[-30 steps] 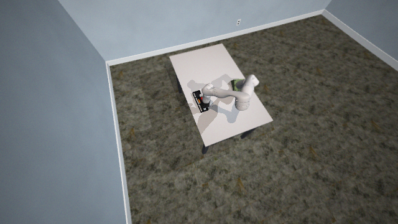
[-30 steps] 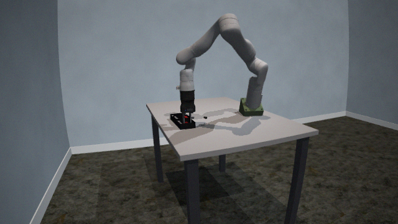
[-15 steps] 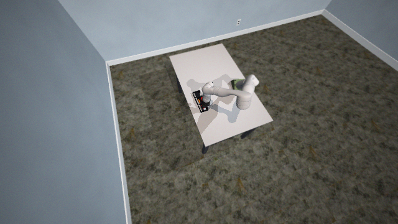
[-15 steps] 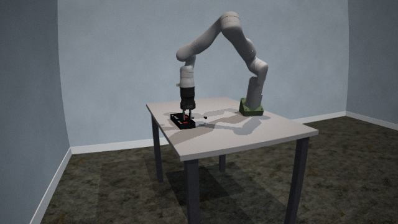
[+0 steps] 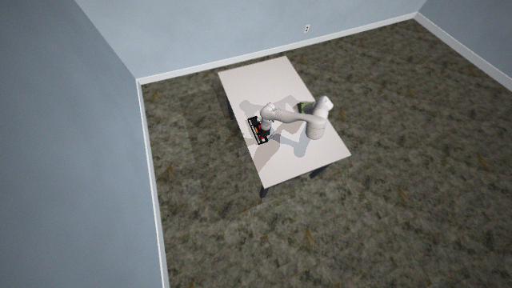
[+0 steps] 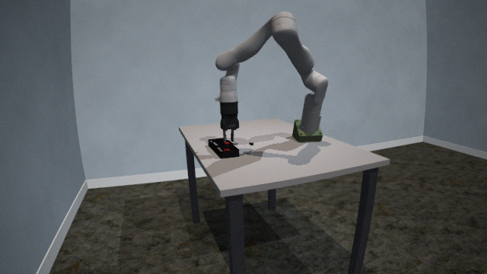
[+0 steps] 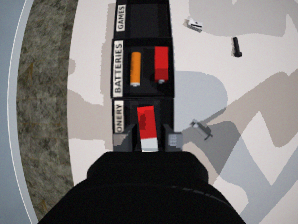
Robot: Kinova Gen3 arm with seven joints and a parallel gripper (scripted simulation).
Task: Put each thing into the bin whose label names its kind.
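My gripper is now 70 mm past the grey-white piece, 170 mm to the left of it and 70 mm above it. From my hand the other things lie so: red block (10 mm behind, 80 mm to the right, 60 mm below); grey screw (90 mm behind, 10 mm to the left, 70 mm below); orange battery (30 mm ahead, 80 mm to the right, 60 mm below).
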